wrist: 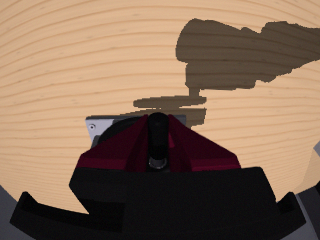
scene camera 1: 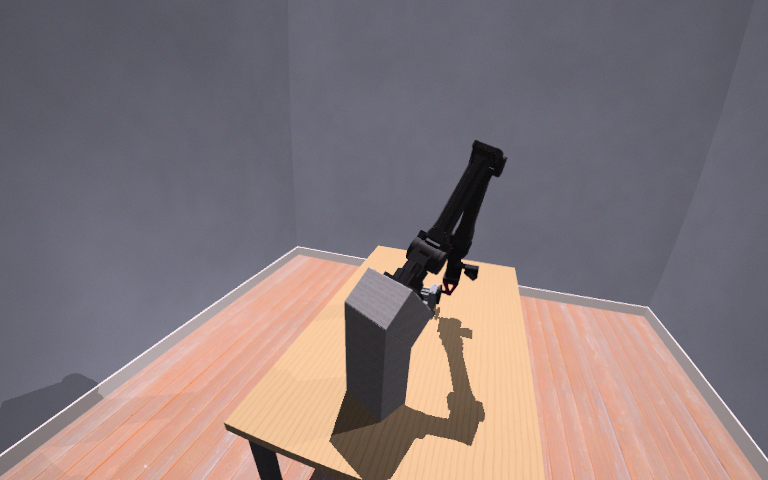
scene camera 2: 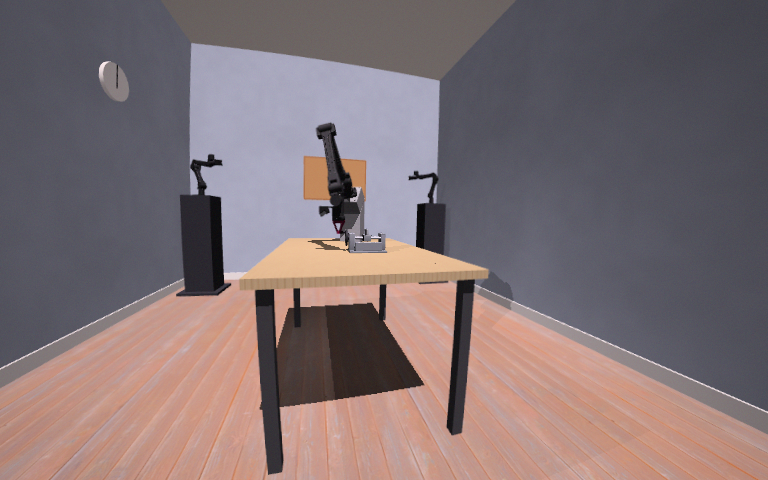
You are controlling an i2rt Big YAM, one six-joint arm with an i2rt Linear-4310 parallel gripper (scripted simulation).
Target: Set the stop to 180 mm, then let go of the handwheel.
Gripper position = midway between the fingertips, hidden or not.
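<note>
A stop fixture (scene camera 2: 359, 247) is there for me to see, and I see the same stop fixture (wrist: 95, 125) as well. I also see my gripper (wrist: 158, 121).
</note>
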